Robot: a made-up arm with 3 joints. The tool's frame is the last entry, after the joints.
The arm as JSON. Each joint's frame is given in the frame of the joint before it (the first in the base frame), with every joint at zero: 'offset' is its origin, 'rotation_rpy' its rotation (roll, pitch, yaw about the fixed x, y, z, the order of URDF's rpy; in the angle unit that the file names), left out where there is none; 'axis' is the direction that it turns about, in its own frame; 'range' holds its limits. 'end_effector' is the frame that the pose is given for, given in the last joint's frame.
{
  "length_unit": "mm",
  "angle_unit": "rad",
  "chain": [
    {
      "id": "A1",
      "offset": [
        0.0,
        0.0,
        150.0
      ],
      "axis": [
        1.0,
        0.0,
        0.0
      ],
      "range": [
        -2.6,
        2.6
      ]
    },
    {
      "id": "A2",
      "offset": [
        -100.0,
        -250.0,
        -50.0
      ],
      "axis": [
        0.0,
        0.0,
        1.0
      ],
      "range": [
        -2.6,
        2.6
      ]
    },
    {
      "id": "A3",
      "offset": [
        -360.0,
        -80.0,
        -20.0
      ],
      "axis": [
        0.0,
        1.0,
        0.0
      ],
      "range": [
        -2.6,
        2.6
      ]
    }
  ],
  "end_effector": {
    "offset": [
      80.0,
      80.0,
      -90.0
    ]
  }
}
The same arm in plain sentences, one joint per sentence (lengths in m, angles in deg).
The arm has three revolute joints in a row. What follows holds with every joint at zero, and every direction is one of the base frame's. Joint 1 sits 0.15 m along +z from the base frame's origin and rotates about +x, from -148.97 to 148.97 deg. Joint 2 sits 0.1 m along -x and 0.25 m along -y and 0.05 m along -z from joint 1 and rotates about +z, from -148.97 to 148.97 deg. Joint 3 sits 0.36 m along -x and 0.08 m along -y and 0.02 m along -z from joint 2 and rotates about +y, from -148.97 to 148.97 deg. The tool frame, which is the frame that the pose is given for, sits 0.08 m along +x and 0.08 m along +y and 0.09 m along -z from joint 3; its axes are parallel to the base frame's.
